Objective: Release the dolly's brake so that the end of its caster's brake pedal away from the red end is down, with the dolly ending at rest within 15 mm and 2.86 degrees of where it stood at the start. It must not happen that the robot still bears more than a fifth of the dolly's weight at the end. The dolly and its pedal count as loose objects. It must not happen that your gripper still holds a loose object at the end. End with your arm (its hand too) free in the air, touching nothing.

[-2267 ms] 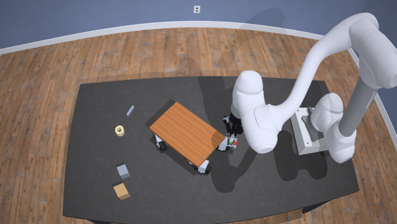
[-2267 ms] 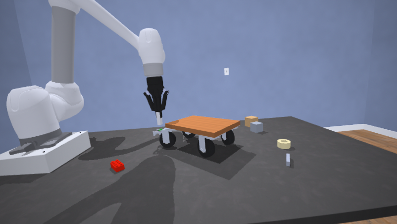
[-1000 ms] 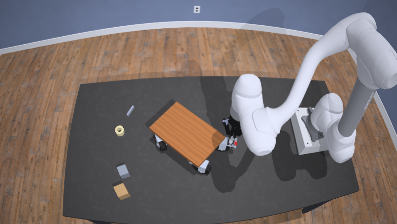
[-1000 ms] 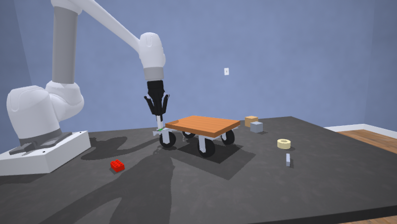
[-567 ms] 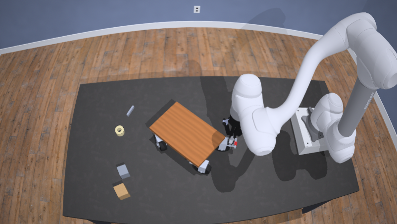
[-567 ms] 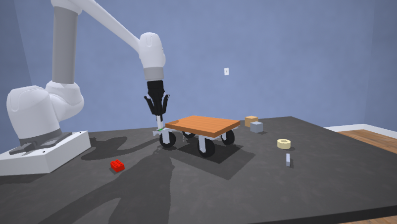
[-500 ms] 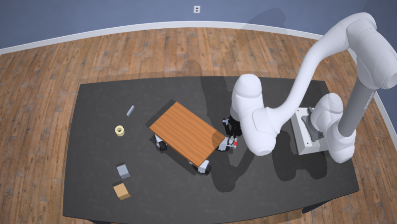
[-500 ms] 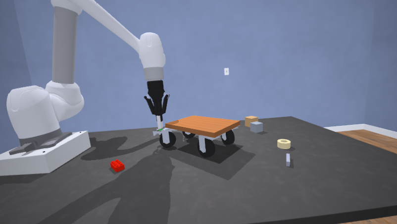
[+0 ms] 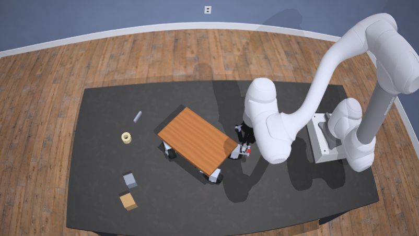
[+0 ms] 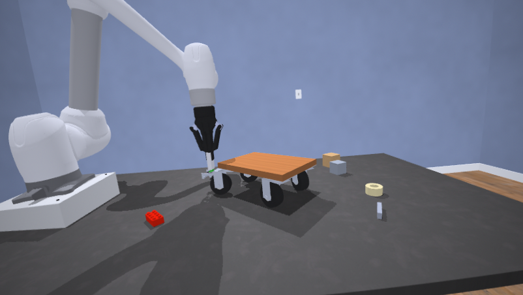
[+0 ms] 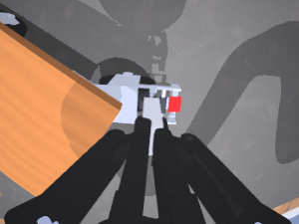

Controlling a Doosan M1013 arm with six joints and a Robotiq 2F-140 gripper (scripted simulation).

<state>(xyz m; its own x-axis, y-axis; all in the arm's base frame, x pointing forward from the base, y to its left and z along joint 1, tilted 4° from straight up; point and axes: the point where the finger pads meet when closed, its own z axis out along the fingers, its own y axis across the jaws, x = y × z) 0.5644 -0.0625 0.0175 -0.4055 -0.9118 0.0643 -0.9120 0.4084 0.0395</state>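
The brake pedal is 50 mm below my hand and 10 mm behind it. Also, from my hand: grey cube (550 mm ahead, 110 mm below, 20 mm to the left); then small grey bar (450 mm ahead, 350 mm to the right, 120 mm below); then red brick (180 mm behind, 160 mm to the right, 120 mm below).
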